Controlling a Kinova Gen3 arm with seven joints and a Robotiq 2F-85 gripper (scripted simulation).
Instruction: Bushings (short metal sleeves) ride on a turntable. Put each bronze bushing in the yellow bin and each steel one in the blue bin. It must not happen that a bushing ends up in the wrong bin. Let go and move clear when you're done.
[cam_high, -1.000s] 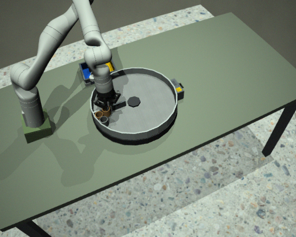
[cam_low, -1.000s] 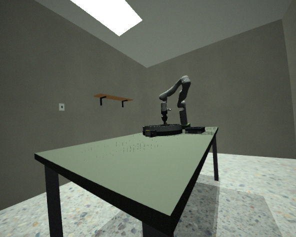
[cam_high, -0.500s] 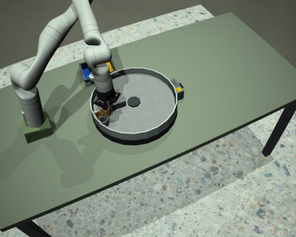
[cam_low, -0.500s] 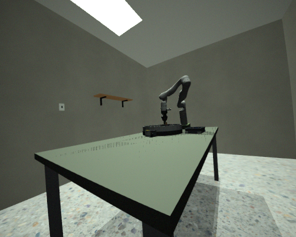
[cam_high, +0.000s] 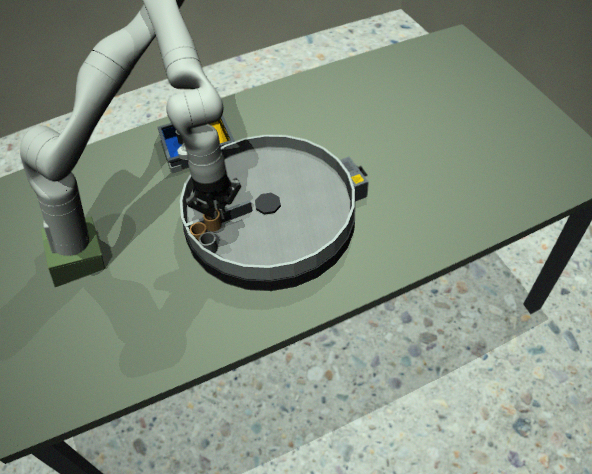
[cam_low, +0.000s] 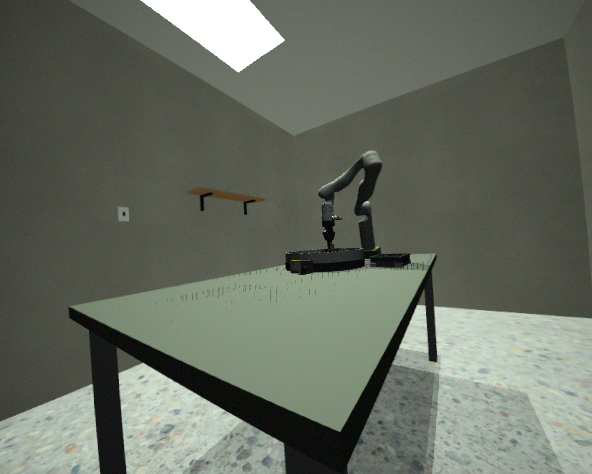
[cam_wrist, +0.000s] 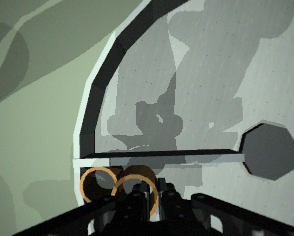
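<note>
Right now the turntable is 120 mm ahead of my hand, 70 mm below it and 50 mm to the left of it.
</note>
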